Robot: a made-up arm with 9 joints. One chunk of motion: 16 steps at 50 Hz.
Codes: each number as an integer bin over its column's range. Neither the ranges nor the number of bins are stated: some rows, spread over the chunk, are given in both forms.
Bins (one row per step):
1: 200 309 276 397 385 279
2: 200 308 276 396 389 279
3: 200 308 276 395 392 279
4: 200 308 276 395 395 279
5: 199 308 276 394 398 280
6: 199 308 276 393 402 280
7: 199 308 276 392 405 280
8: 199 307 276 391 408 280
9: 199 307 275 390 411 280
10: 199 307 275 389 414 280
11: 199 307 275 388 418 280
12: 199 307 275 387 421 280
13: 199 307 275 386 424 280
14: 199 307 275 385 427 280
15: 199 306 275 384 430 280
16: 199 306 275 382 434 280
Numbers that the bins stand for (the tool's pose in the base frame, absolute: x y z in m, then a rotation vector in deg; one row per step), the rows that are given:
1: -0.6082 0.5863 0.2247 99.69 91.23 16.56
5: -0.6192 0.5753 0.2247 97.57 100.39 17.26
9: -0.6192 0.5644 0.2137 94.76 109.55 17.26
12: -0.6192 0.5644 0.2137 92.64 116.59 17.26
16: -0.6192 0.5534 0.2137 89.12 125.75 17.26
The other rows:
2: -0.6082 0.5753 0.2247 98.98 94.05 16.56
3: -0.6082 0.5753 0.2247 98.28 96.16 16.56
4: -0.6082 0.5753 0.2247 98.28 98.28 16.56
6: -0.6192 0.5753 0.2247 96.87 103.21 17.26
7: -0.6192 0.5753 0.2247 96.16 105.32 17.26
8: -0.6192 0.5644 0.2247 95.46 107.44 17.26
10: -0.6192 0.5644 0.2137 94.05 111.66 17.26
11: -0.6192 0.5644 0.2137 93.35 114.48 17.26
13: -0.6192 0.5644 0.2137 91.94 118.71 17.26
14: -0.6192 0.5644 0.2137 91.23 120.82 17.26
15: -0.6192 0.5534 0.2137 90.53 122.94 17.26

